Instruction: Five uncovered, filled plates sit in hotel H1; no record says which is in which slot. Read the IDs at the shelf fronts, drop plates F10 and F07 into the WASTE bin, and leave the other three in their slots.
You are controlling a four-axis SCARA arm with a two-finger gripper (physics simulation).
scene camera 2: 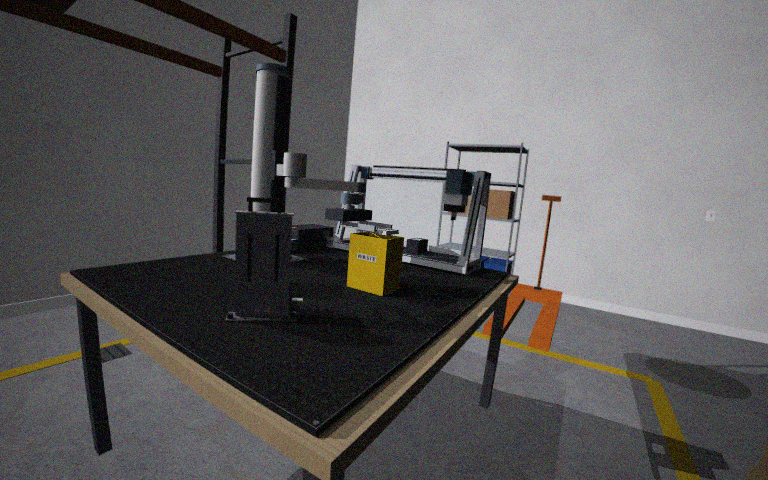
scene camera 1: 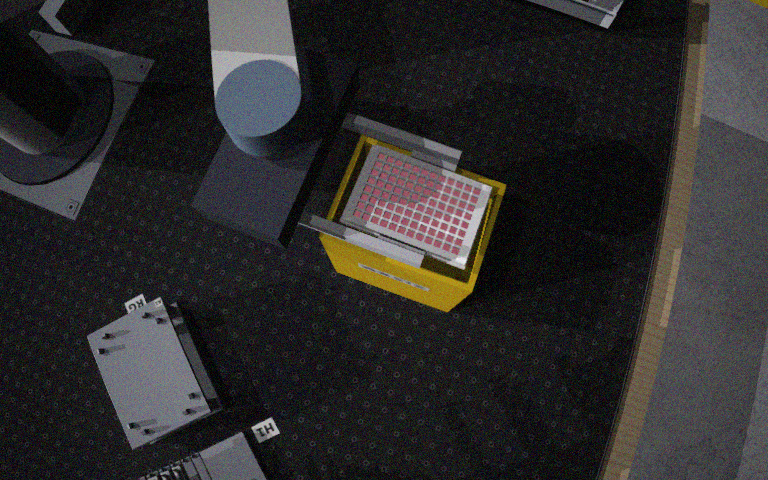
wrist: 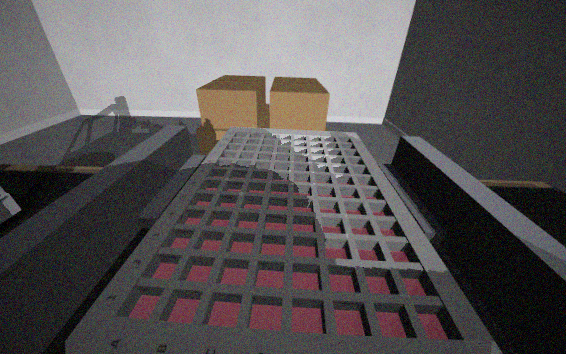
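Observation:
My gripper is shut on a filled, uncovered plate with red wells. The plate lies level between the two long fingers. It is over the mouth of the yellow WASTE bin, about at rim height, within the rim's outline in scene camera 1. No ID is readable on it. Part of hotel H1 shows at the bottom edge in scene camera 1; it stands as a dark tower in scene camera 2. Its shelf-front IDs and the plates in its slots cannot be read.
A grey stand tagged RG sits beside H1. The arm's base plate is at the upper left. A gantry machine stands behind the bin. The wooden table edge runs along the right. Cardboard boxes show beyond the plate.

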